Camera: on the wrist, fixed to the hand. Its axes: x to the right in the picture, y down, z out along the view.
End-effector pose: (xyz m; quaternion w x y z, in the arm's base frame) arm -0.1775 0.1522 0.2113 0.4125 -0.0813 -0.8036 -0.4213
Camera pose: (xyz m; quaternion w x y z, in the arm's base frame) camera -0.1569 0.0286 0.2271 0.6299 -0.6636 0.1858 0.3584
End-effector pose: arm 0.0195 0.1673 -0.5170 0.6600 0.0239 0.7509 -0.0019
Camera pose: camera -0.0940 0.1134 -0.5294 0.1948 -0.7144 -0.1681 -0.6507
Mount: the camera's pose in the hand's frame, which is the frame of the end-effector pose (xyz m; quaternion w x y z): 0.0250 -0.0586 -0.1090 0.0135 -0.0128 0.2741 0.9615
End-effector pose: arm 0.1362 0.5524 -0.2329 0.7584 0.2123 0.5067 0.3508
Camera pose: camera 0.0608 0.5285 -0.3313 0.4632 -0.3842 -0.0061 -0.7986
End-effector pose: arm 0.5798 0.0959 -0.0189 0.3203 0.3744 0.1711 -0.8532
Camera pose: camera 0.5851 0.1866 -0.1066 0.7826 0.3993 -0.2590 0.4013
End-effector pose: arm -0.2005 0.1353 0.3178 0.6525 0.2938 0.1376 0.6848
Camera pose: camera -0.2157 0.1874 0.2038 0.6836 0.0598 0.1106 -0.7189
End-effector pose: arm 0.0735 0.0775 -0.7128 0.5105 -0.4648 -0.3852 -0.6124
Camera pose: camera -0.0045 -0.0217 -0.7181 0.6953 -0.2153 0.5895 0.3502
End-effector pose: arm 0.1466 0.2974 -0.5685 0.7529 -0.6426 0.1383 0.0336
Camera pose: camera 0.1660 0.1777 -0.5334 0.0683 -0.1055 -0.8257 -0.5500
